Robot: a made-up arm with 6 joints. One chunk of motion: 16 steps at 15 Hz.
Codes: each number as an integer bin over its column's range. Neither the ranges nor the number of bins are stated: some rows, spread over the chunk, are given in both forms.
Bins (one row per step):
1: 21 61 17 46 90 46
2: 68 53 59 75 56 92
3: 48 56 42 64 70 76
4: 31 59 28 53 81 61
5: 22 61 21 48 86 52
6: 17 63 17 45 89 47
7: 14 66 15 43 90 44
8: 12 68 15 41 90 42
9: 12 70 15 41 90 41
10: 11 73 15 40 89 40
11: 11 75 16 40 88 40
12: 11 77 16 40 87 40
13: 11 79 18 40 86 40
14: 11 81 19 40 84 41
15: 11 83 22 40 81 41
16: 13 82 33 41 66 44
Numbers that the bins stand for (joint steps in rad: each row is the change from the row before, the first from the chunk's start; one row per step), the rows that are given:
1: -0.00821 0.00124 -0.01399 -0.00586 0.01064 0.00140
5: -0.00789 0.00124 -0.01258 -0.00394 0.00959 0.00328
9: -0.01112 0.00261 -0.01470 -0.01066 0.01064 -0.00016
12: -0.01144 0.00367 -0.01434 -0.01162 0.00985 -0.00047
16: -0.01080 0.00442 -0.00833 -0.01066 0.00433 0.00078
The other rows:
2: 0.00698 0.00003 0.00086 0.02197 0.00171 0.01581
3: 0.00052 0.00048 -0.00515 0.01141 0.00538 0.01080
4: -0.00498 0.00094 -0.01010 0.00086 0.00827 0.00610
6: -0.00951 0.00155 -0.01399 -0.00682 0.01037 0.00172
7: -0.01047 0.00200 -0.01470 -0.00874 0.01064 0.00078
8: -0.01112 0.00230 -0.01470 -0.01066 0.01064 0.00015
10: -0.01144 0.00306 -0.01470 -0.01162 0.01037 -0.00047
11: -0.01144 0.00336 -0.01434 -0.01162 0.01011 -0.00047
13: -0.01144 0.00397 -0.01364 -0.01162 0.00959 -0.00047
14: -0.01144 0.00427 -0.01328 -0.01162 0.00906 -0.00016
15: -0.01144 0.00458 -0.01222 -0.01162 0.00827 -0.00016

